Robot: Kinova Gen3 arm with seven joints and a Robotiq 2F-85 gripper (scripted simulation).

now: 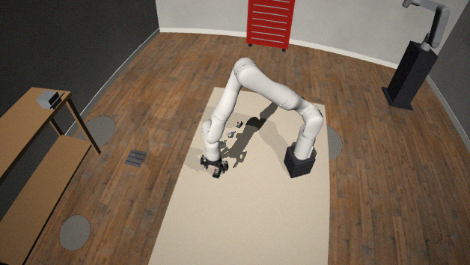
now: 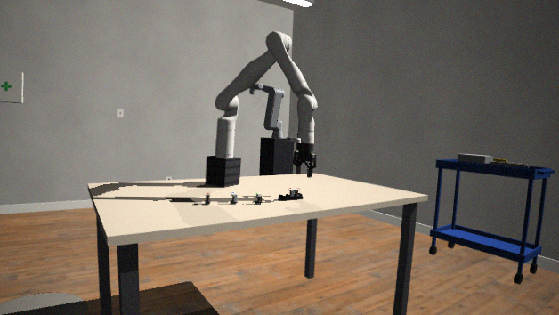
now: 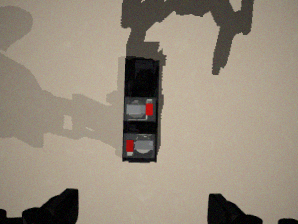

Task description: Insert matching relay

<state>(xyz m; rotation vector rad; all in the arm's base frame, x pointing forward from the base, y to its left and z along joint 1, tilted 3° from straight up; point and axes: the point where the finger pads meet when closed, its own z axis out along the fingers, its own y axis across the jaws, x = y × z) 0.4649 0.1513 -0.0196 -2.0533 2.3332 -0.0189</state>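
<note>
Now: hand 30 mm past the relay, 330 mm to the left of it and 80 mm above it.
</note>
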